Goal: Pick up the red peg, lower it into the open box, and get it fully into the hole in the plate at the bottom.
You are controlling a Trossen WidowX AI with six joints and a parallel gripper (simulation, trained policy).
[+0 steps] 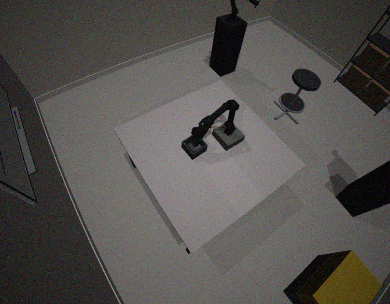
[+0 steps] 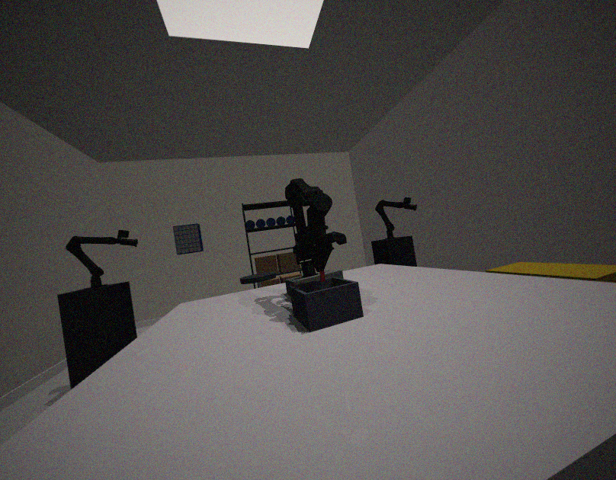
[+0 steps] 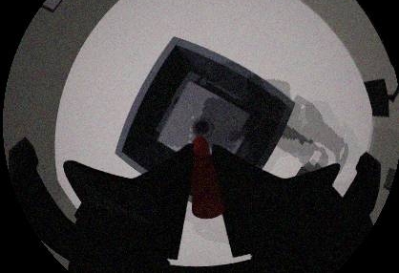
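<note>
The red peg is 10 mm to the left of my gripper tip, 10 mm behind it and 10 mm above it. The rest, counted from my gripper tip: grey plate: 90 mm below, 10 mm to the right, 10 mm ahead; dark box: 110 mm below, 10 mm to the right, 10 mm ahead.
</note>
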